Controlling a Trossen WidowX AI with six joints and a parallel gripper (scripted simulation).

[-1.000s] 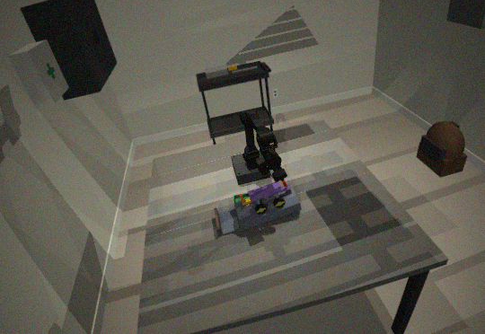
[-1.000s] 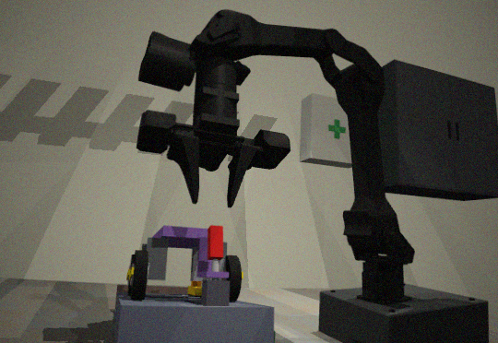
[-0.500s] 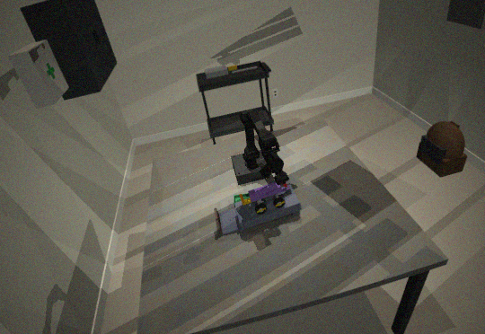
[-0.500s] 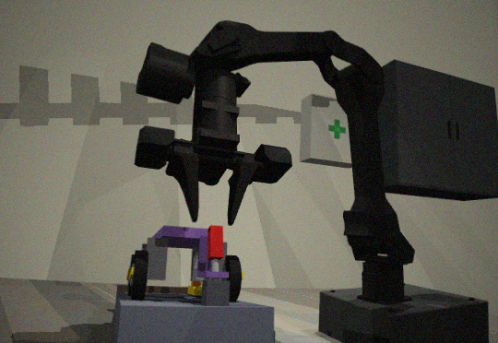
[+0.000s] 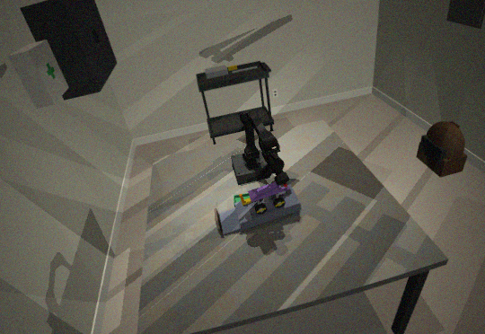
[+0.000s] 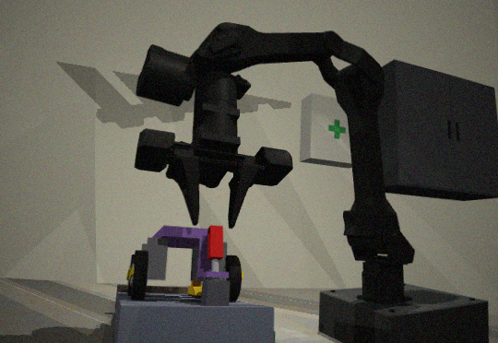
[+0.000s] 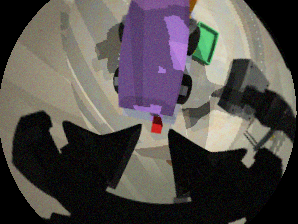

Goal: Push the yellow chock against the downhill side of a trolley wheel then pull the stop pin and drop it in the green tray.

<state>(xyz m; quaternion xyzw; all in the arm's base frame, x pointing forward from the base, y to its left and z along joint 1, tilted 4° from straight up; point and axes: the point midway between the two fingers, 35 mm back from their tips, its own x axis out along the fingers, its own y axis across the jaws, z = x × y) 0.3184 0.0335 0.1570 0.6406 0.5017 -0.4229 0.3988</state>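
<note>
The red-headed stop pin lies 40 mm below my gripper tip and 10 mm to the left of it. Round my gripper tip: yellow chock (190 mm to the right, 90 mm below, 60 mm behind); green tray (180 mm to the right, 180 mm below, 150 mm behind); purple trolley (100 mm to the right, 60 mm below).
</note>
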